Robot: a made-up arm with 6 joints.
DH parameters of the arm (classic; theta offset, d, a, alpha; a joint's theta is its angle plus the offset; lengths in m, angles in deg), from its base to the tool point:
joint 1: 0 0.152 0.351 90
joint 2: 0 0.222 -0.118 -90
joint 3: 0 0.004 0.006 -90
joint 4: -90 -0.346 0.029 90
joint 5: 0 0.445 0.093 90
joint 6: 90 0.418 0.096 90
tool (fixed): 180 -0.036 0 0
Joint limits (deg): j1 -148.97..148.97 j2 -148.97..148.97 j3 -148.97..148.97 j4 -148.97..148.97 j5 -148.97..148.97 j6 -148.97..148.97
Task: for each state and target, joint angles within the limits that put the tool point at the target. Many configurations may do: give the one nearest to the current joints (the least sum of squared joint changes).
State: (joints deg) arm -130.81 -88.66 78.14 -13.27 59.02 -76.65
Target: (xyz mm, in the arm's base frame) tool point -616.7 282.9 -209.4
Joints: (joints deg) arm -118.21 -113.89 117.93 -55.91 73.04 -81.21
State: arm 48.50 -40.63 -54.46 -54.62 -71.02 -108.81
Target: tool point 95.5 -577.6 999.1
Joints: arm 18.62 -82.93 -44.12 -38.76 -37.09 -101.92
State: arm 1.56 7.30 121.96 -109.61 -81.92 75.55
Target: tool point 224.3 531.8 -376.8
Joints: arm 36.51 -4.07 123.04 -80.54 -62.49 54.83
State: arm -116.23 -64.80 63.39 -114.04 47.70 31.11
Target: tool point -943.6 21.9 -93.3
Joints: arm -90.60 -64.59 49.80 -80.02 50.00 32.54
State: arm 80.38 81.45 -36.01 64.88 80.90 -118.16
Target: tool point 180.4 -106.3 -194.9
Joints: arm 92.16 106.94 -37.32 40.91 111.69 -120.63
